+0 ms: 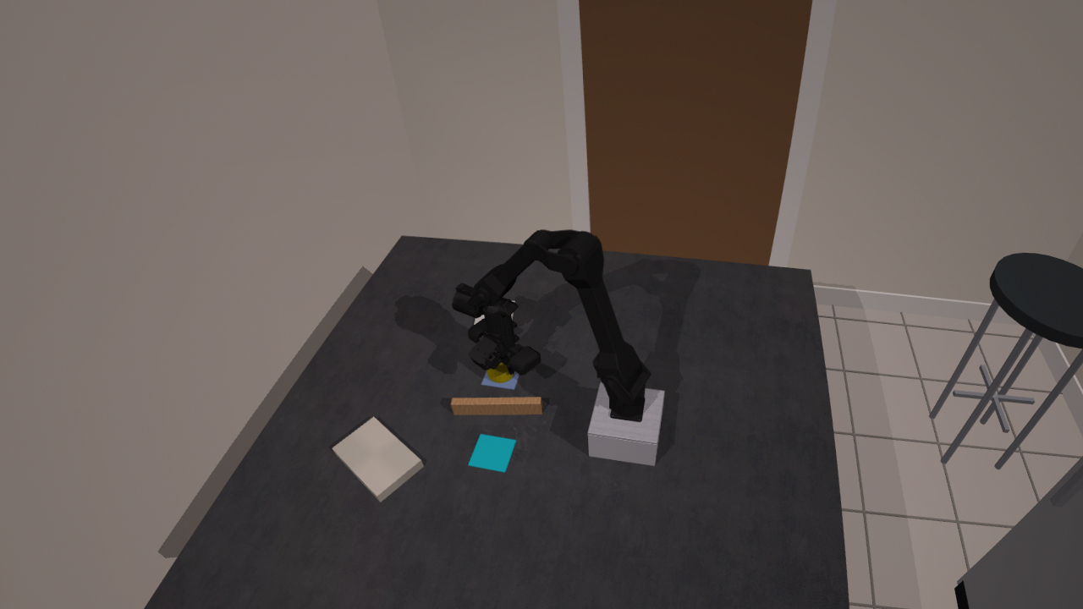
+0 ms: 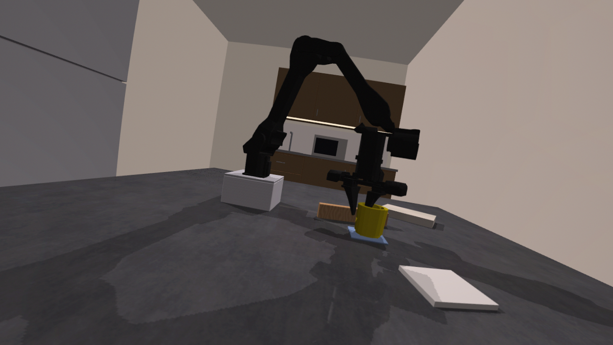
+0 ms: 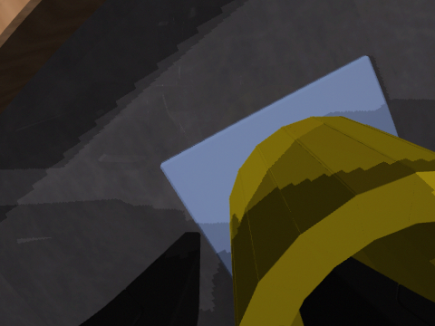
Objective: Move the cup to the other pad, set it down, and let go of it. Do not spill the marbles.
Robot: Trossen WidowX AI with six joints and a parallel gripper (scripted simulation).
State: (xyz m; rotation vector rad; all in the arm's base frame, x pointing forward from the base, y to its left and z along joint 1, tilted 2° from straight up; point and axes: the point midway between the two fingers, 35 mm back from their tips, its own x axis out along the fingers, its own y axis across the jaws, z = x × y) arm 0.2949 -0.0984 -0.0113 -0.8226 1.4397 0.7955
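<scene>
My gripper tip is 20 mm short of the yellow cup and 20 mm to the left of it. Round my gripper tip: pale blue pad (20 mm ahead, 20 mm to the right, 50 mm below); then wooden bar (90 mm to the left, 30 mm below); then teal pad (20 mm behind, 210 mm to the left, 50 mm below).
</scene>
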